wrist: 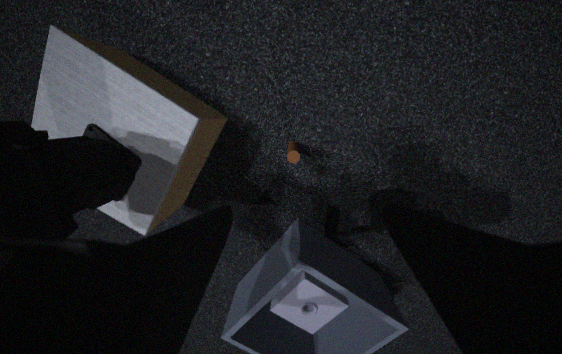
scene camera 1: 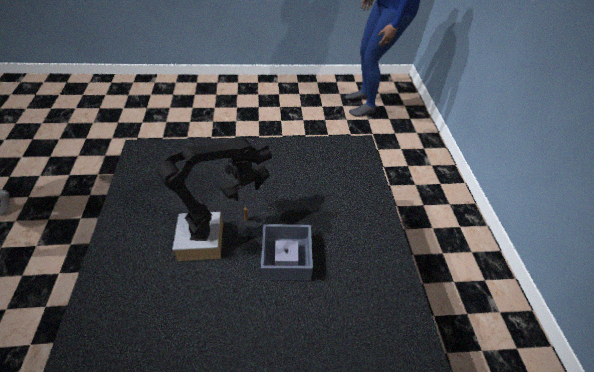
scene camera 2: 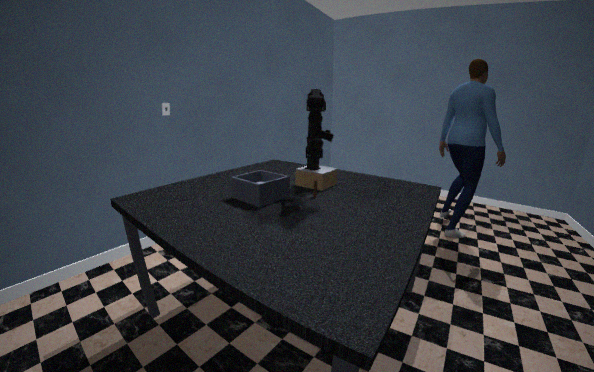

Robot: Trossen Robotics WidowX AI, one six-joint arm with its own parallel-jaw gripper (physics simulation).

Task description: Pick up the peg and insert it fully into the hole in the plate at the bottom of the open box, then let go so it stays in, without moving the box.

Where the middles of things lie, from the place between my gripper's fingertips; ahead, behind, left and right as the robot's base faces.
Now: the pale square plate [wrist: 305, 301] 17 cm ahead of my hand, 17 cm to the right of it and 14 cm below it.
